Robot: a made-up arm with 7 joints.
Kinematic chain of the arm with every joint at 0, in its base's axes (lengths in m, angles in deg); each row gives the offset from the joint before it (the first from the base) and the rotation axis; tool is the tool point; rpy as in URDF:
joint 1: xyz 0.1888 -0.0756 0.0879 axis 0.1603 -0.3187 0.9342
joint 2: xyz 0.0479 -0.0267 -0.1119 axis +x
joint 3: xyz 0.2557 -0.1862 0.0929 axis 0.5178 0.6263 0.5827
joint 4: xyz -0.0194 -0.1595 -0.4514 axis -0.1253 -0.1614 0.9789
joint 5: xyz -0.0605 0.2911 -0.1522 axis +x
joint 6: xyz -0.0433 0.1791 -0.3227 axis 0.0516 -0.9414 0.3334
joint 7: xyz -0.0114 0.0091 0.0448 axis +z
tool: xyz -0.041 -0.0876 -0.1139 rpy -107.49 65 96.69
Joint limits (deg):
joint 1: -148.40..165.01
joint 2: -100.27..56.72
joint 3: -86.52..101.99
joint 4: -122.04..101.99
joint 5: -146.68..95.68
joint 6: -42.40..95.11
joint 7: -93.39..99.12
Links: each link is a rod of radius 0.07 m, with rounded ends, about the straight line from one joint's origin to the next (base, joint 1, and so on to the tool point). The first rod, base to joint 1, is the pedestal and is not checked.
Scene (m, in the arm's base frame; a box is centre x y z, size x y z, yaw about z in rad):
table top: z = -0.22
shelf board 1: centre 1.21 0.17 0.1 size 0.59 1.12 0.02 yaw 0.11
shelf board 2: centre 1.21 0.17 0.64 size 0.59 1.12 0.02 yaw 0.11
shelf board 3: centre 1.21 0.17 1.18 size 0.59 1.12 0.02 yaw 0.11
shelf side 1: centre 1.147 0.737 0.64 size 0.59 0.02 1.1 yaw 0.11
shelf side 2: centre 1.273 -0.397 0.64 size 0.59 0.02 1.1 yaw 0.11
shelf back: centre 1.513 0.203 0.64 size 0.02 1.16 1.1 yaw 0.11
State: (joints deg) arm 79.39 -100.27 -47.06 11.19 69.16 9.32 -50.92
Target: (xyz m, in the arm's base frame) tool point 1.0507 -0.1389 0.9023
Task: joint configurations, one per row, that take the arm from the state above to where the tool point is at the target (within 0.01 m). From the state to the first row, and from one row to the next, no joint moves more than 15 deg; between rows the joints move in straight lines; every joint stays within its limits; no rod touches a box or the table.
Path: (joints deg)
1: 89.37 -100.27 -46.30 17.76 75.79 -3.61 -54.60
2: 99.34 -100.27 -45.55 24.33 82.42 -16.54 -58.28
3: 109.32 -100.27 -44.79 30.91 89.05 -29.47 -61.97
4: 119.29 -100.27 -44.03 37.48 95.68 -42.40 -65.65
5: 115.81 -100.27 -58.20 49.31 88.69 -37.21 -58.51
6: 112.32 -100.27 -72.36 61.14 81.70 -32.02 -51.37
7: 108.83 -100.27 -86.52 72.97 74.70 -26.83 -44.23
8: 97.10 -99.79 -83.38 62.97 64.18 -15.51 -45.87
9: 85.36 -99.31 -80.24 52.96 53.65 -4.19 -47.51
10: 73.62 -98.83 -77.10 42.96 43.13 7.12 -49.15
11: 61.88 -98.35 -73.95 32.96 32.60 18.44 -50.79

